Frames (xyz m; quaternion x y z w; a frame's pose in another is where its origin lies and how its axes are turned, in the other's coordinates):
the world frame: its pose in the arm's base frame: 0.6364 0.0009 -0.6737 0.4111 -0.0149 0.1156 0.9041
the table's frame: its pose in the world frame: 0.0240 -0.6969 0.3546 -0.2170 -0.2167 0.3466 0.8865
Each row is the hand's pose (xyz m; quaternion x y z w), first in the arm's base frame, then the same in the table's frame.
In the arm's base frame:
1: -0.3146 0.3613 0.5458 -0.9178 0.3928 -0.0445 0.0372
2: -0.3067 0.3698 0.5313 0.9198 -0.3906 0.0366 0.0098
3: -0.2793 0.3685 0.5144 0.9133 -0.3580 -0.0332 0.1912
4: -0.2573 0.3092 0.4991 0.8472 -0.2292 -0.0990 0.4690
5: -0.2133 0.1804 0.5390 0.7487 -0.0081 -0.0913 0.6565
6: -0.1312 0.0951 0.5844 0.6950 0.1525 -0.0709 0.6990
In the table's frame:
1: 0.9863 1.6733 0.9641 0.6744 -0.6354 -0.2221 0.3035
2: 0.9828 1.6728 0.9458 0.6650 -0.6180 -0.2451 0.3403
3: 0.9833 1.6517 0.9215 0.6096 -0.5331 -0.3667 0.4580
4: 0.9587 1.5927 0.9336 0.5182 -0.3103 -0.5116 0.6111
5: 0.9590 1.4726 1.0091 0.4739 -0.0190 -0.5703 0.6707
6: 1.0004 1.3580 1.0440 0.4801 0.1544 -0.5767 0.6427

